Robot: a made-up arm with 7 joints.
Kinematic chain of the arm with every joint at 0, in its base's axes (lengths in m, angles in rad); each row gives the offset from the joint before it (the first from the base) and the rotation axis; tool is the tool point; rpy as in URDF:
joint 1: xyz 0 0 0.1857 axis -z
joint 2: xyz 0 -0.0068 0.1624 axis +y
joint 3: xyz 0 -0.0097 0.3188 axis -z
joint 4: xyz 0 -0.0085 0.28 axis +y
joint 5: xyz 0 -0.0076 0.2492 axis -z
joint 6: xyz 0 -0.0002 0.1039 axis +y
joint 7: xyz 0 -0.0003 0.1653 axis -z
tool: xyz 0 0 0 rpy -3.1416 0 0
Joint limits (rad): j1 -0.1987..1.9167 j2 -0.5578..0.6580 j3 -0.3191..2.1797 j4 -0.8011..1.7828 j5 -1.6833..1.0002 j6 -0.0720..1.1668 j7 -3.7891..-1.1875
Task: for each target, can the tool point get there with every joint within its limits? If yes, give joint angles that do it. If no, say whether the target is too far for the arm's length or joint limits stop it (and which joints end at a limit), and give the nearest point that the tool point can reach.
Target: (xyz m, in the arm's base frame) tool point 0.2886 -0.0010 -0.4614
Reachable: no: joint limits stop it (at a limit: joint 2, joint 4) | nearest point 0.5465 -0.0019 0.3935 | short by 0.893 m
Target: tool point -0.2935 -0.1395 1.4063
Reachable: yes | joints -0.0052 -0.2946 1.4021 0.1742 -0.5456 0.2530 -1.6229
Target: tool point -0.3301 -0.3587 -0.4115
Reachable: no: joint limits stop it (at a limit: joint 1, joint 2, joint 4) | nearest point -0.2900 -0.4960 0.3935 | short by 0.818 m
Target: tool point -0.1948 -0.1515 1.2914
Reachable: yes | joints 1.7424 -0.2258 0.4253 0.8344 -0.5152 0.5245 -1.9878
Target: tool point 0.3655 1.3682 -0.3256
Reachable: no: too far | nearest point -0.0847 0.5870 0.5310 | short by 1.244 m
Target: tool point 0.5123 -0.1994 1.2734
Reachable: yes | joints 0.3042 0.4293 0.2667 0.0054 -0.2355 0.7728 -1.4538
